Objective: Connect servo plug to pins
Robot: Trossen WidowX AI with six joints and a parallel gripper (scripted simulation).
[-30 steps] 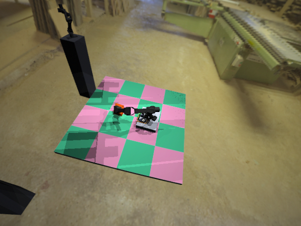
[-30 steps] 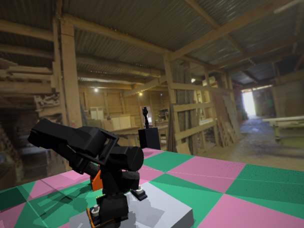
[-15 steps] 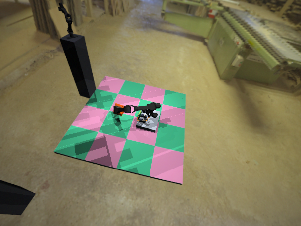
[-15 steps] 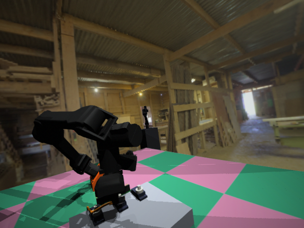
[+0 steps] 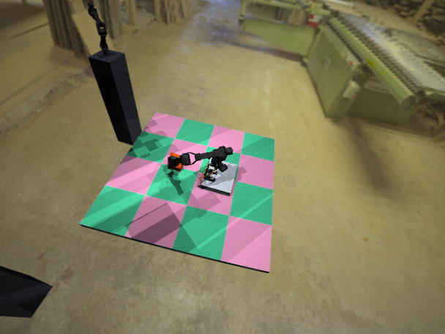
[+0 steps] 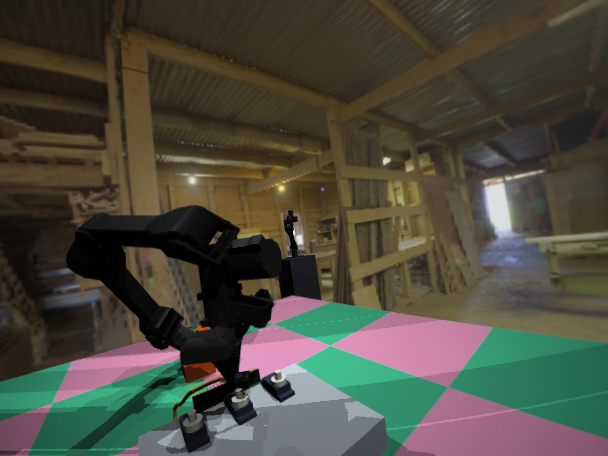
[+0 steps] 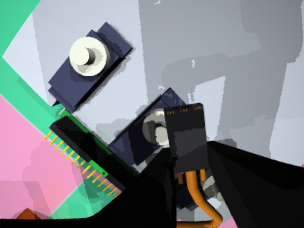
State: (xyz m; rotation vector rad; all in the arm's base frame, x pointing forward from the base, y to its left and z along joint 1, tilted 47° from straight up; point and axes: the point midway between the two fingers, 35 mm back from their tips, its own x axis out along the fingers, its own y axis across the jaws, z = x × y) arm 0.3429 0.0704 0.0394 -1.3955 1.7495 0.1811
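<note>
Right now the green band is 8 cm behind my gripper tip, 1 cm to the left of it and 4 cm below it. From my gripper tip the other things lie so: black pin row 8 cm behind, 5 cm below; grey holder plate 8 cm ahead, 1 cm to the left, 9 cm below.
</note>
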